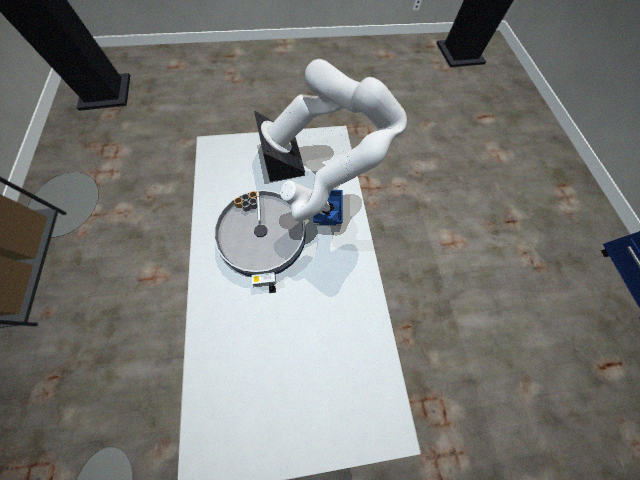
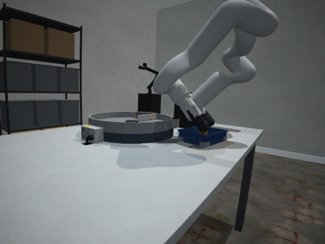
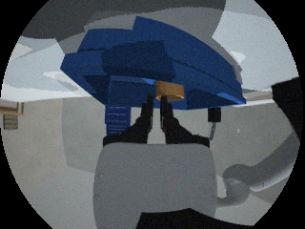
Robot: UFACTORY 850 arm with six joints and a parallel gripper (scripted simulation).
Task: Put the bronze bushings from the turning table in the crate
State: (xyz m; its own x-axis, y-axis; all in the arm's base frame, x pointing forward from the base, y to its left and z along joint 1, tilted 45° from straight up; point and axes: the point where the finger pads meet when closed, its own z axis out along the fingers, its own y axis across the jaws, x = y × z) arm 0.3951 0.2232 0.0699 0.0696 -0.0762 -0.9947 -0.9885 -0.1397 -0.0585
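Right now my hand is 40 mm above the crate and 20 mm past it. From my hand the other things lie so: round turning table: 350 mm to the right, 70 mm ahead, 10 mm below.
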